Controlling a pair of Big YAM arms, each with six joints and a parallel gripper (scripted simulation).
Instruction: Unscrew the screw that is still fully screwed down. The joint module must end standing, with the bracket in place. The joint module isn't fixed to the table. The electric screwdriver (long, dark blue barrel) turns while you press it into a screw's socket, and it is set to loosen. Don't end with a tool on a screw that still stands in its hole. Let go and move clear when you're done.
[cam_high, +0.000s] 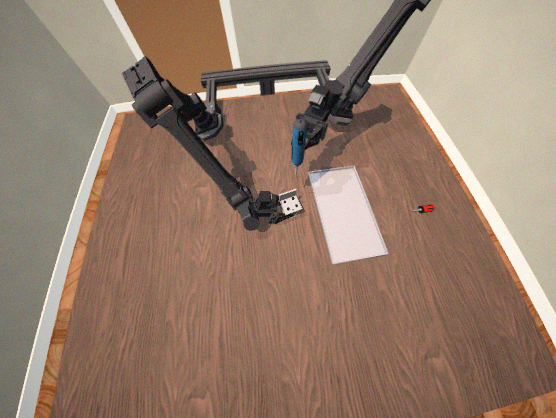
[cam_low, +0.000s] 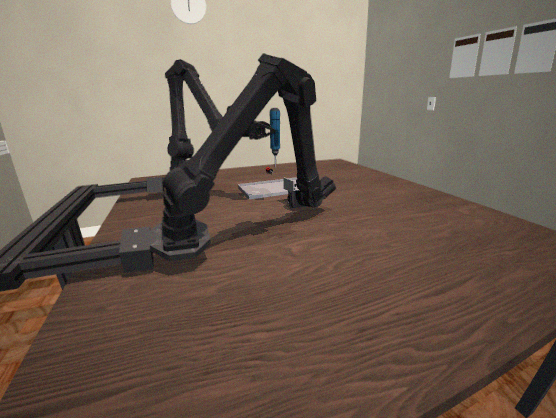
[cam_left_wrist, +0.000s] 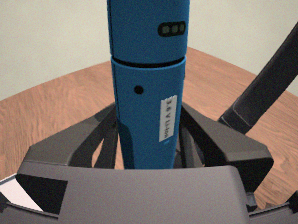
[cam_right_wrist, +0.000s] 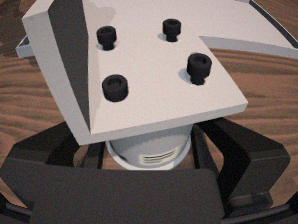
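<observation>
My right hand is 10 mm below the joint module body. Also, from my right hand: bracket: 50 mm above; flat tray: 230 mm to the left, 30 mm ahead, 20 mm below; small red-handled screwdriver: 570 mm to the left, 70 mm ahead, 10 mm below.
</observation>
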